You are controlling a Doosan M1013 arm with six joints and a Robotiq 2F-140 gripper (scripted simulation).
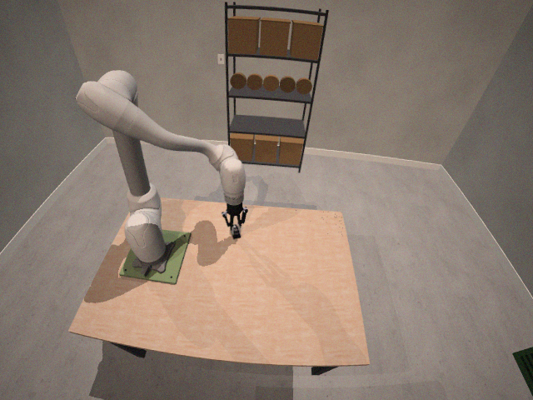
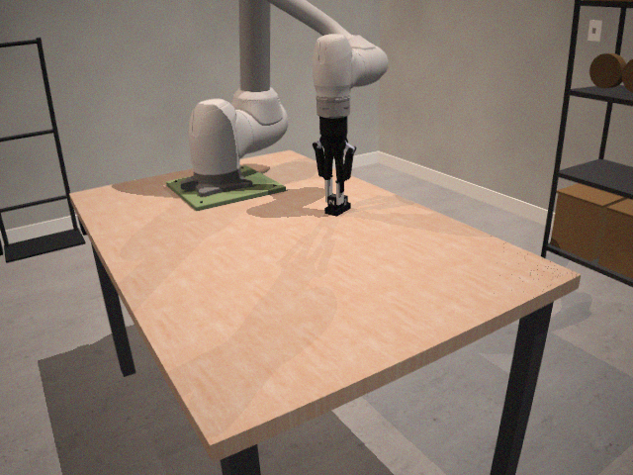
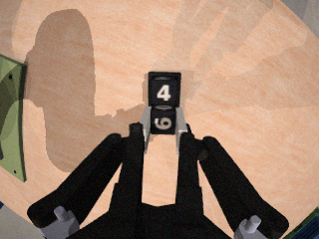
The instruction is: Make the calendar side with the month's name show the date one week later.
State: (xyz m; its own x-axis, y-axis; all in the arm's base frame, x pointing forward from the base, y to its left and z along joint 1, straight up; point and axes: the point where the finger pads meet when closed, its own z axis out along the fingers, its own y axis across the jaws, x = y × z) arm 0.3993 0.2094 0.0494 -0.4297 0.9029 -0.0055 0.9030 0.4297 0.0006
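The black tray is 1 cm behind my hand, 1 cm to the left of it and 5 cm below it.
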